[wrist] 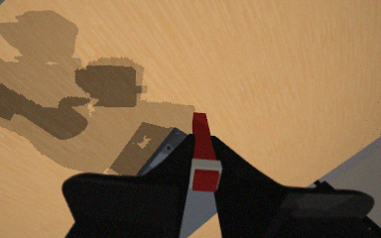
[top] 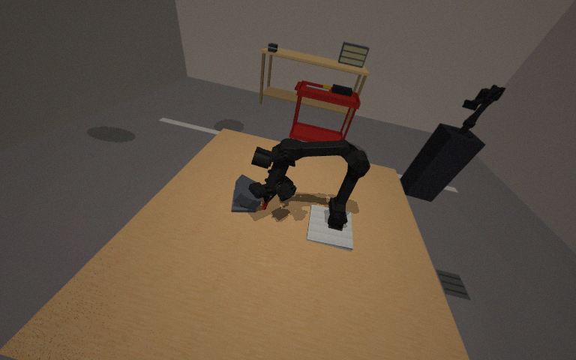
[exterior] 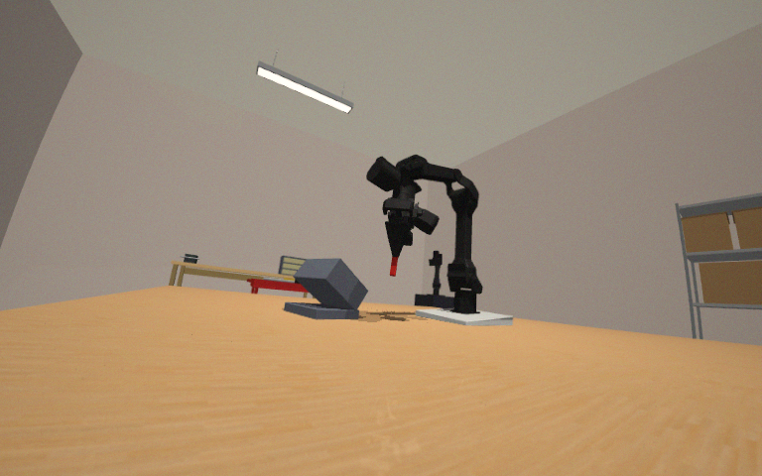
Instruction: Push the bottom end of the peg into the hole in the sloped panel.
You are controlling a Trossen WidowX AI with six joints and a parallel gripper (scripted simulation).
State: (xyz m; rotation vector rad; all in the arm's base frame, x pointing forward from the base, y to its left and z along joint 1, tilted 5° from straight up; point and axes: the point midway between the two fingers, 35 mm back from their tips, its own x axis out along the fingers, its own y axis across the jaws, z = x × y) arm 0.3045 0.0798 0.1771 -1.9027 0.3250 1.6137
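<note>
Now: the sloped grey panel 120 mm ahead of my gripper tip, 90 mm to the right of it and 70 mm below it. Also, from my gripper tip: red square peg: 20 mm above; then flat grey base: 130 mm ahead, 80 mm to the right, 130 mm below.
</note>
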